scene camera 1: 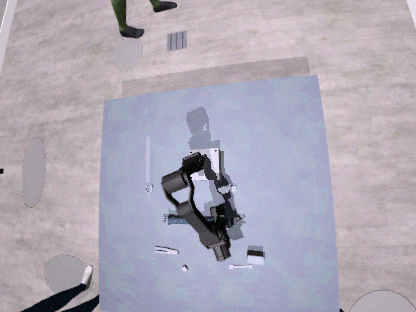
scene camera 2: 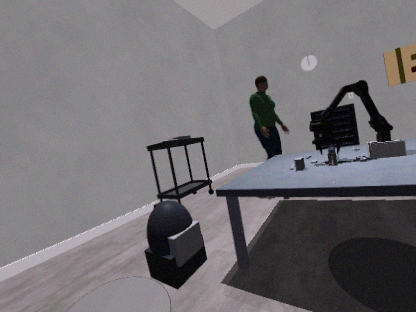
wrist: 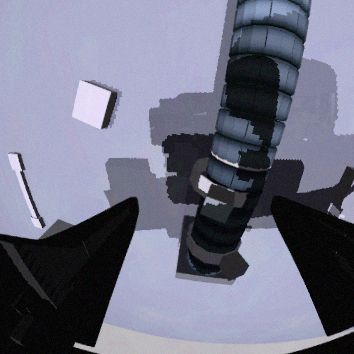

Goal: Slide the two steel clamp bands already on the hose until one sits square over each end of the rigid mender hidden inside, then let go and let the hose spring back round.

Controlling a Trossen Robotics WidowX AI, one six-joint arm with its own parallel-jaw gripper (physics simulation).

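Observation:
The blue-grey ribbed hose (scene camera 1: pixel 180 219) (wrist: pixel 257 40) runs across the table under the arm. In the wrist view one steel clamp band (wrist: pixel 222 194) circles it below a thin pale ring mark (wrist: pixel 240 161), with a stretch of hose between them. A second clamp band (wrist: pixel 215 252) circles it close to its near end, its screw housing at the right. My gripper (scene camera 2: pixel 328 150) (wrist: pixel 206 203) is open; its fingertips stand wide apart on either side of the hose, near the first band's level, touching neither. Shadow darkens both bands. The mender inside is hidden.
A white block (wrist: pixel 91 104) and a white double-ended bar (scene camera 1: pixel 240 266) (wrist: pixel 25 190) lie beside the hose. A box (scene camera 1: pixel 256 257), a slotted bar (scene camera 1: pixel 166 250) and a long pale rod (scene camera 1: pixel 148 160) also lie on the table. The hose end sits over a small base (wrist: pixel 205 277).

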